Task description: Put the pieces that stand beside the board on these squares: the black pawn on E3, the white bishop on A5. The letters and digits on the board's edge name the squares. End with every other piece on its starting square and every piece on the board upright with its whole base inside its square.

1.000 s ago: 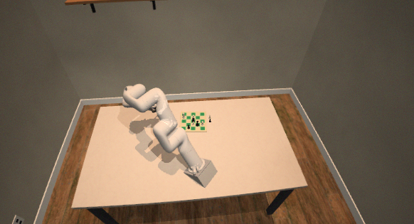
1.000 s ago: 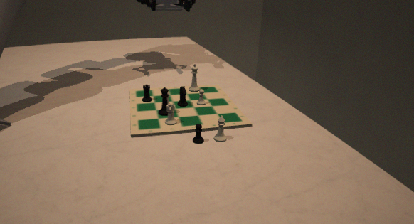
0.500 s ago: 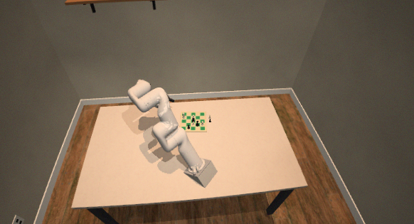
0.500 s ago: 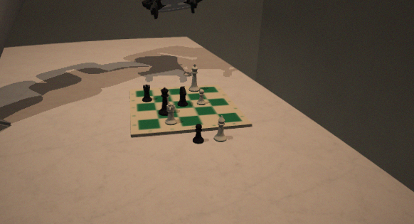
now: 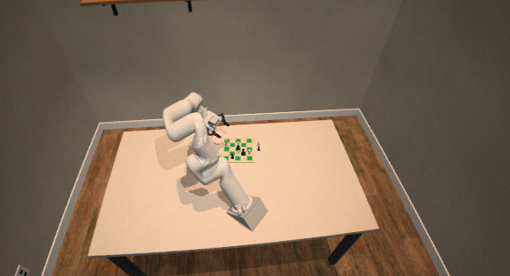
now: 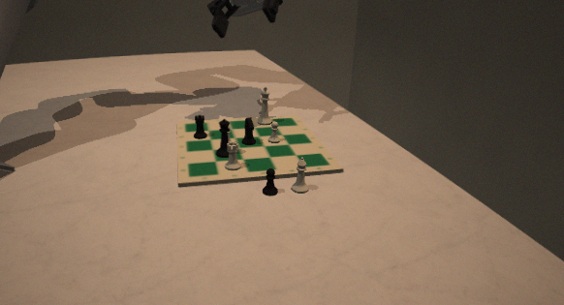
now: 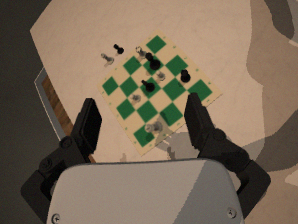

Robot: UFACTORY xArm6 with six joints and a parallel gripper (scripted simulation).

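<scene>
Right now the black pawn is 220 mm to the right of my hand, 170 mm below it and 30 mm behind it. From my hand the other things lie so: black bishop 160 mm below, 90 mm to the right, 10 mm behind; then black rook 160 mm below, 80 mm behind, 40 mm to the right; then white bishop 140 mm below, 40 mm ahead, 10 mm to the right.
</scene>
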